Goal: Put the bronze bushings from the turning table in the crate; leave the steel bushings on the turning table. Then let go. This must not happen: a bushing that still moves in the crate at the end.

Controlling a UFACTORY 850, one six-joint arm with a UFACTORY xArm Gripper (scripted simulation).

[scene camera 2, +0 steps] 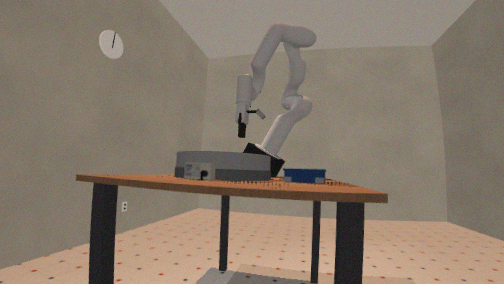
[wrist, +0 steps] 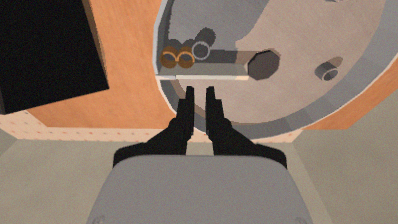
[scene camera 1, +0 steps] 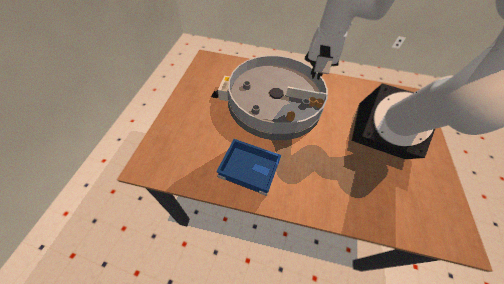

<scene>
In view: my gripper (scene camera 1: 315, 76) and a blue crate (scene camera 1: 247, 165).
My gripper shows as well in the wrist view (wrist: 200, 97).
</scene>
